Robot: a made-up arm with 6 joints. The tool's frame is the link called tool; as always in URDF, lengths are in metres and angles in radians.
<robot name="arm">
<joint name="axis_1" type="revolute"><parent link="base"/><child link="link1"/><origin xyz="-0.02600 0.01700 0.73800" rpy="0.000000 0.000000 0.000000"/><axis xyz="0 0 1"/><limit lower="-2.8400" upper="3.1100" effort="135" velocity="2.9"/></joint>
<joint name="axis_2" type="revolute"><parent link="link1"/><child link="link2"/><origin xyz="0.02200 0.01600 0.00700" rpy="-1.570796 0.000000 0.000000"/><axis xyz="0 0 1"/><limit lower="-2.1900" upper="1.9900" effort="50" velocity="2"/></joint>
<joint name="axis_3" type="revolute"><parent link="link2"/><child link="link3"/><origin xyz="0.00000 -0.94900 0.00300" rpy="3.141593 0.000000 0.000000"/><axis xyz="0 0 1"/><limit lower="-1.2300" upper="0.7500" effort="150" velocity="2.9"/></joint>
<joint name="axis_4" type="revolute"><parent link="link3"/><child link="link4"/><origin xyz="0.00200 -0.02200 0.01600" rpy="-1.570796 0.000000 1.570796"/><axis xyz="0 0 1"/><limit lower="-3.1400" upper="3.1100" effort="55" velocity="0.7"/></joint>
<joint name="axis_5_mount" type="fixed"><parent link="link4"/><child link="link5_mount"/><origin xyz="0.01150 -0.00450 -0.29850" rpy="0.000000 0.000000 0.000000"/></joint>
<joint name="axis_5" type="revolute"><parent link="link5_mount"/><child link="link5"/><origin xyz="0.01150 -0.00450 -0.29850" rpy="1.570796 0.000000 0.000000"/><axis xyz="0 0 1"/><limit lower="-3.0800" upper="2.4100" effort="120" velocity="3"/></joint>
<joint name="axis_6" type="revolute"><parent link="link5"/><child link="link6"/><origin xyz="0.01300 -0.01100 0.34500" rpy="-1.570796 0.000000 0.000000"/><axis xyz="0 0 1"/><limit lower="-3.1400" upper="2.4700" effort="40" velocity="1.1"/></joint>
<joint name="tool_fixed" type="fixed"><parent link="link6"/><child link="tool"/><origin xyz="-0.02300 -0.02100 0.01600" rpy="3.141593 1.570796 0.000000"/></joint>
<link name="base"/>
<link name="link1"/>
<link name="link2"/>
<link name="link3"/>
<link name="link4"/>
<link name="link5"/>
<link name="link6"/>
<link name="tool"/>
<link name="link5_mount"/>
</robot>
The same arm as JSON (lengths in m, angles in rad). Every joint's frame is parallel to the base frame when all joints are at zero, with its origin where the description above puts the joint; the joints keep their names.
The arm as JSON. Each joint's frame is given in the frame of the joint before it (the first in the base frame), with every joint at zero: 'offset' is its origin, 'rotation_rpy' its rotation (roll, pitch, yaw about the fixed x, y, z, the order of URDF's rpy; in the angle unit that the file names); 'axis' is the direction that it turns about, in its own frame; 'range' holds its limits. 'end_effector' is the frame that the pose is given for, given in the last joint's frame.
{"length_unit": "m", "angle_unit": "rad", "chain": [
  {"id": "axis_1", "offset": [-0.026, 0.017, 0.738], "rotation_rpy": [0.0, 0.0, 0.0], "axis": "+z", "range": [-2.84, 3.11]},
  {"id": "axis_2", "offset": [0.022, 0.016, 0.007], "rotation_rpy": [0.0, 0.0, 0.0], "axis": "+y", "range": [-2.19, 1.99]},
  {"id": "axis_3", "offset": [0.0, 0.003, 0.949], "rotation_rpy": [0.0, 0.0, 0.0], "axis": "-y", "range": [-1.23, 0.75]},
  {"id": "axis_4", "offset": [0.002, -0.016, -0.022], "rotation_rpy": [0.0, 0.0, 0.0], "axis": "-x", "range": [-3.14, 3.11]},
  {"id": "axis_5", "offset": [0.597, -0.009, 0.023], "rotation_rpy": [0.0, 0.0, 0.0], "axis": "-y", "range": [-3.08, 2.41]},
  {"id": "axis_6", "offset": [0.011, -0.345, 0.013], "rotation_rpy": [0.0, 0.0, 0.0], "axis": "-x", "range": [-3.14, 2.47]}
], "end_effector": {"offset": [-0.016, -0.021, -0.023], "rotation_rpy": [-3.1416, 0.0, 0.0]}}

